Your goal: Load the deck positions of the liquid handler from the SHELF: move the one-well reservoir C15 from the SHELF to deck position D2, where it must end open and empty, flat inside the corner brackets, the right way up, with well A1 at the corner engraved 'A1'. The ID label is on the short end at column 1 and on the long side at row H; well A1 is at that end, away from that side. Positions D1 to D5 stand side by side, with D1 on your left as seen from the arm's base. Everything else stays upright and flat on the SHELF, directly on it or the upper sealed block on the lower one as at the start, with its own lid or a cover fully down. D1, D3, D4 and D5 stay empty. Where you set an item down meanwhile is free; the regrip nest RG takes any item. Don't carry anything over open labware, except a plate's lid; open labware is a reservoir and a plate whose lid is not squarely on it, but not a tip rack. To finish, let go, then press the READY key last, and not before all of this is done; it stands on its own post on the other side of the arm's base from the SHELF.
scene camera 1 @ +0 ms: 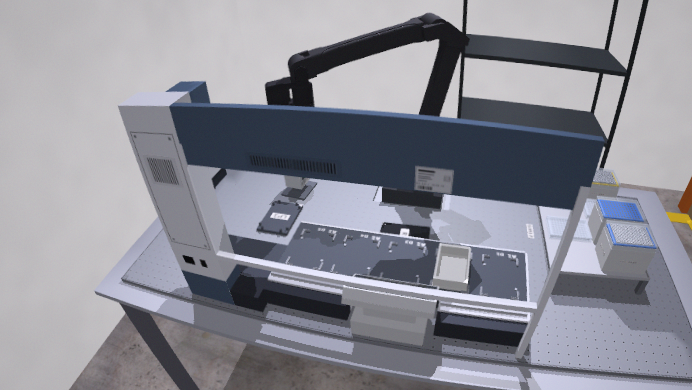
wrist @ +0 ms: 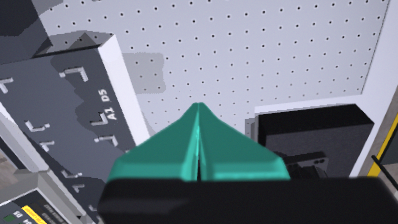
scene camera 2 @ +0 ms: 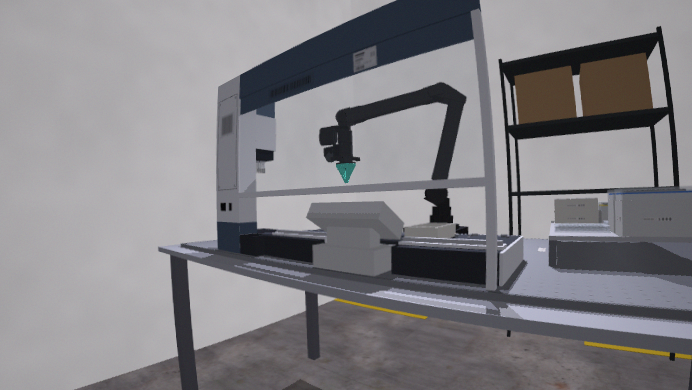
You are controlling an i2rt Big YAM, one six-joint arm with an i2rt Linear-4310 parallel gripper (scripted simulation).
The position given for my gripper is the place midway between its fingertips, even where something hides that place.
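Note:
You can see my gripper [wrist: 198,111] here, and there's a white gantry post [scene camera 2: 480,50] too.

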